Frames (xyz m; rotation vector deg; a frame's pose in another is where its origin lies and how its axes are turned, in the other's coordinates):
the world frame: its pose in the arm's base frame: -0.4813 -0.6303 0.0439 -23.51 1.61 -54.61
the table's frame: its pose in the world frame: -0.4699 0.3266 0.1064 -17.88 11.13 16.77
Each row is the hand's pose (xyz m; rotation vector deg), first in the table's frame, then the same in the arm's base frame.
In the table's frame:
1: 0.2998 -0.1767 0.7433 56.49 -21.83 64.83
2: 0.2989 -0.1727 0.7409 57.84 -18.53 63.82
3: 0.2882 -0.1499 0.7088 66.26 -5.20 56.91
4: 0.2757 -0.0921 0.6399 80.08 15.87 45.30
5: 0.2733 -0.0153 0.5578 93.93 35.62 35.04
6: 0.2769 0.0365 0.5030 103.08 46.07 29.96
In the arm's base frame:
1: 0.0416 -0.1059 0.5872 27.22 -2.03 19.92
2: 0.0416 -0.1037 0.5830 29.10 0.02 17.95
3: 0.0280 -0.0936 0.5459 38.92 6.53 7.40
4: 0.0103 -0.0739 0.4591 55.97 15.93 -9.02
5: 0.0018 -0.0540 0.3487 74.25 23.75 -22.61
6: 0.0000 -0.0441 0.2739 86.16 26.74 -28.79

